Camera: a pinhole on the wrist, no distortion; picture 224 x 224 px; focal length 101.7 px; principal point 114.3 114.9 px. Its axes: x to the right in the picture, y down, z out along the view. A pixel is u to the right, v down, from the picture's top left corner.
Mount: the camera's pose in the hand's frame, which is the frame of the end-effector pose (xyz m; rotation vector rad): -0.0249 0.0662 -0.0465 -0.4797 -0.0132 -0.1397
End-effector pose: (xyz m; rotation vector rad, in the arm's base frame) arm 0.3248 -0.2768 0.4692 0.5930 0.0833 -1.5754
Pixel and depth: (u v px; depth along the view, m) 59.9 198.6 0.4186
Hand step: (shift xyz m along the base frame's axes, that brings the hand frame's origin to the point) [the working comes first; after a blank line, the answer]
In the camera's frame: -0.2239 0.3445 0.4186

0.5059 0.0449 0.3900
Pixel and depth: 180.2 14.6 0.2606
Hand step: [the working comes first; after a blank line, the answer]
In the camera's frame: 0.1689 -0.2570 0.2606

-0.1541 -0.2198 0.2017
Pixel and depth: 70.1 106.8 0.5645
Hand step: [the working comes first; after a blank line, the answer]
In the camera's frame: -0.2453 -0.0450 0.5645

0.1490 0.0172 0.6028
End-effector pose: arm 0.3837 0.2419 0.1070 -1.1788 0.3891 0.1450
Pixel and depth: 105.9 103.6 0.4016
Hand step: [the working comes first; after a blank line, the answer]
In the camera's frame: -0.0332 -0.0446 0.4016

-0.0464 0.3901 -0.0610
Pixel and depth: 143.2 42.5 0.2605
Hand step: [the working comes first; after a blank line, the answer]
In the camera's frame: 0.0740 -0.1854 0.2605

0.0821 0.2539 0.0662
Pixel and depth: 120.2 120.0 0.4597
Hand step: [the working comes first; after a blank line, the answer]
In the camera's frame: 0.0267 0.0231 0.4597

-0.0012 0.4350 -0.1474
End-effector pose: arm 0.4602 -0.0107 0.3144 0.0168 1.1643 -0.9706
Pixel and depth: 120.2 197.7 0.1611
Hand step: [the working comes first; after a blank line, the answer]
In the camera's frame: 0.0093 0.1312 0.1611

0.1928 0.1348 -0.1035
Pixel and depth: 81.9 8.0 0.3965
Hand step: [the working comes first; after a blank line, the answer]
In the camera's frame: -0.1263 -0.4168 0.3965

0.2972 -0.1693 0.4167
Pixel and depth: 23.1 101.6 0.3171
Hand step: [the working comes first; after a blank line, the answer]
In the camera's frame: -0.2844 -0.0415 0.3171

0.3043 0.2089 0.2464
